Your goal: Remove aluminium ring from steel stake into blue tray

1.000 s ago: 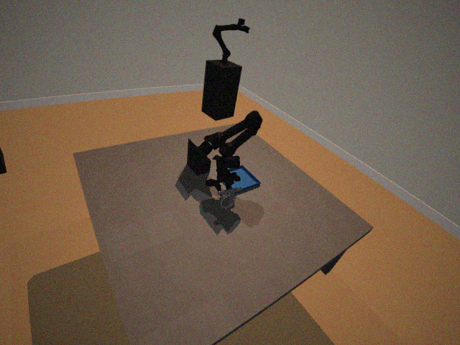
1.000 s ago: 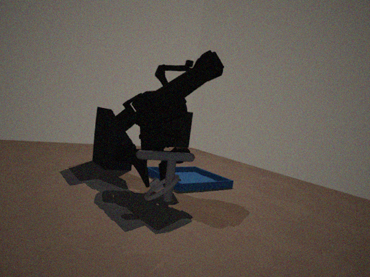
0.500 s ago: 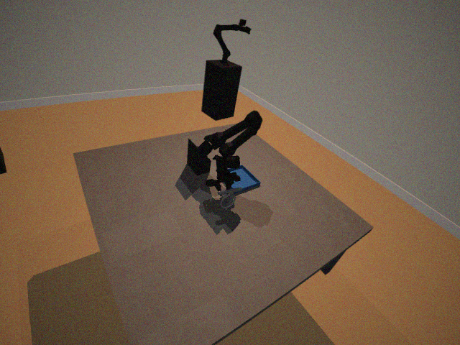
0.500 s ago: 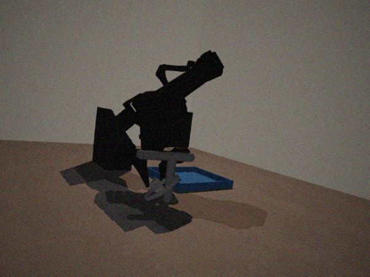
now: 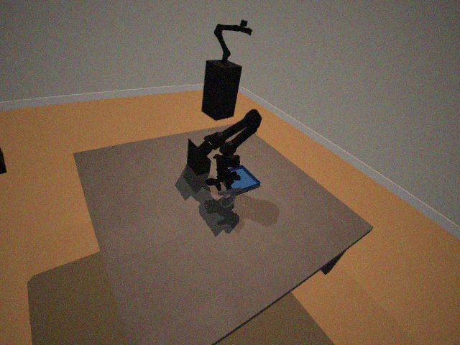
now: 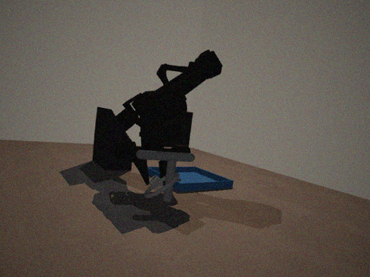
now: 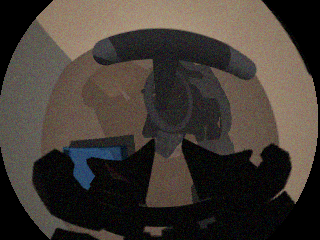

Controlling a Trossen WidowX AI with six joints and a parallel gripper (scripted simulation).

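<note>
The aluminium ring is 40 mm ahead of my gripper tip, 20 mm to the right of it and 20 mm above it. From my gripper tip the other things lie so: blue tray: 70 mm behind, 180 mm to the left, 10 mm below.
</note>
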